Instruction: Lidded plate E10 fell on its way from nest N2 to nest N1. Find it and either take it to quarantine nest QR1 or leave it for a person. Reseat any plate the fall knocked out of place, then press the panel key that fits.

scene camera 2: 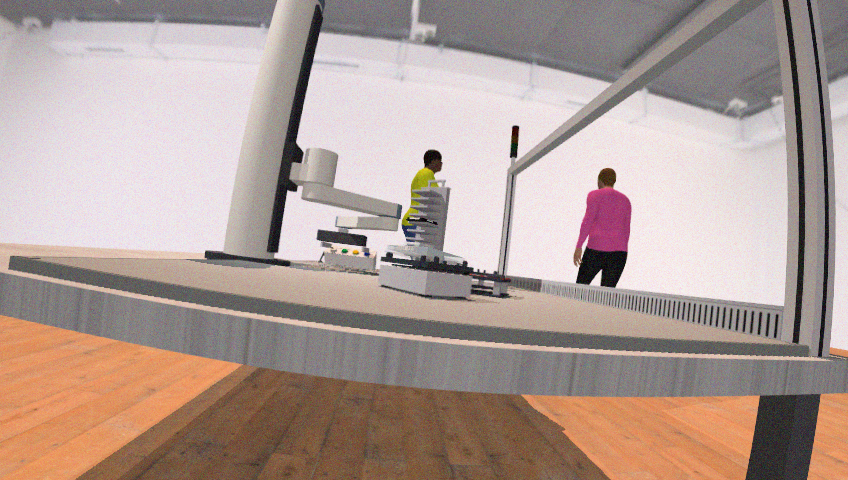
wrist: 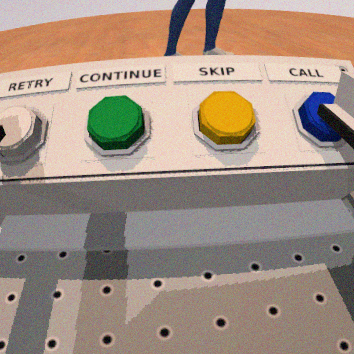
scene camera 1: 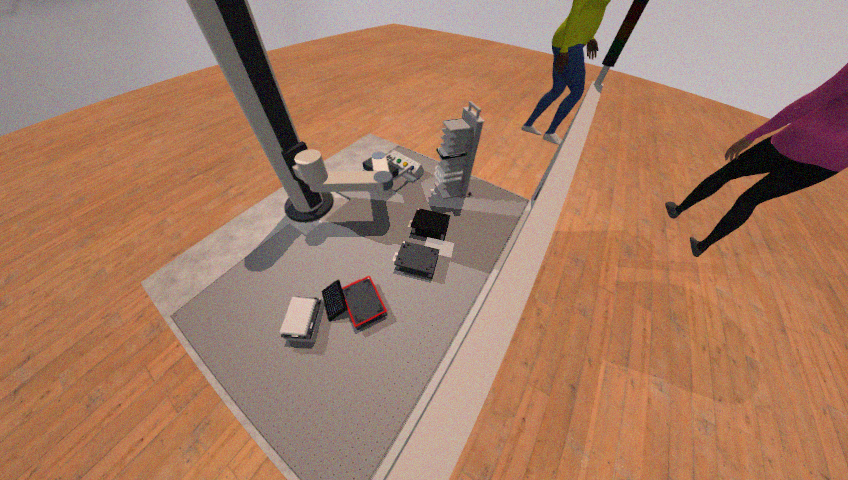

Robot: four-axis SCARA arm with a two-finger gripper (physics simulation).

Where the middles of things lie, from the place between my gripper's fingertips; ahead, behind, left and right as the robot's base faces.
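Scene:
Relative to the green CONTINUE button (wrist: 115, 122), my hand is 2 cm past it, 1 cm to the right of it and 2 cm above it. Counted from my hand, the yellow SKIP button (wrist: 225, 117) is 3 cm ahead and 2 cm below; the blue CALL button (wrist: 311, 122) is 8 cm ahead and 2 cm below. Going by their middles, of the things named here the blue CALL button is the farthest from my hand.

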